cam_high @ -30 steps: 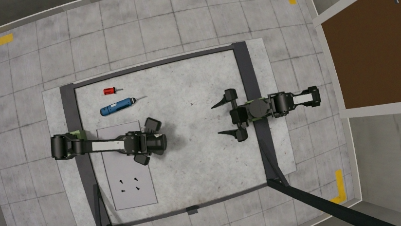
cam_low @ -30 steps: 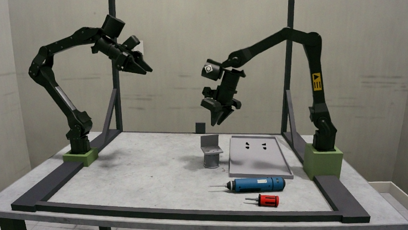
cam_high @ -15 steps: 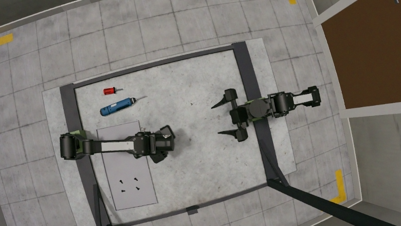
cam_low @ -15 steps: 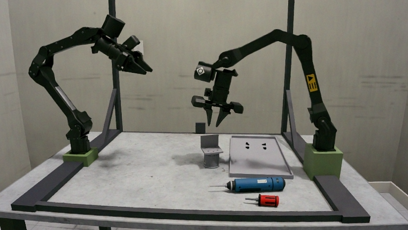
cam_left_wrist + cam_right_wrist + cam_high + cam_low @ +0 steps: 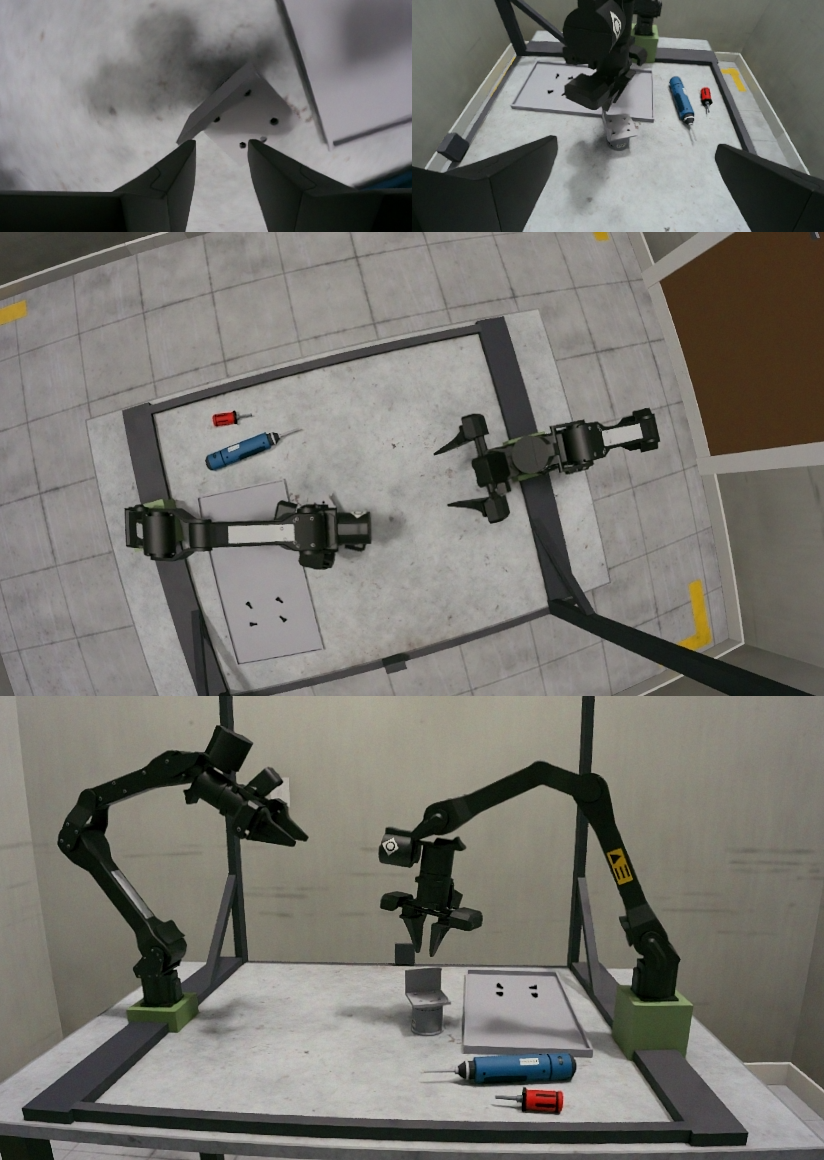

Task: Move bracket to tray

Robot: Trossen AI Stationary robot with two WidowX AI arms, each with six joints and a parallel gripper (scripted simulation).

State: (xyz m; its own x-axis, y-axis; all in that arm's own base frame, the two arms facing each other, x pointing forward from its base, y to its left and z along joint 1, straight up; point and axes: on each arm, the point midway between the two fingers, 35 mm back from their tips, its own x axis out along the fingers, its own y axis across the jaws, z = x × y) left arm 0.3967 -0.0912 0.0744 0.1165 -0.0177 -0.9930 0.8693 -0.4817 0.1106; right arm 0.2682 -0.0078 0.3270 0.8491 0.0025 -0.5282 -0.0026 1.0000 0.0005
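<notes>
Right now my left hand is 20 mm short of the grey l-shaped bracket and 100 mm above it. Round my left hand: red stubby screwdriver (280 mm ahead, 180 mm to the left, 160 mm below); then flat grey tray (100 mm behind, 180 mm to the left, 170 mm below); then grey cylindrical joint module (20 mm ahead, 150 mm below).
</notes>
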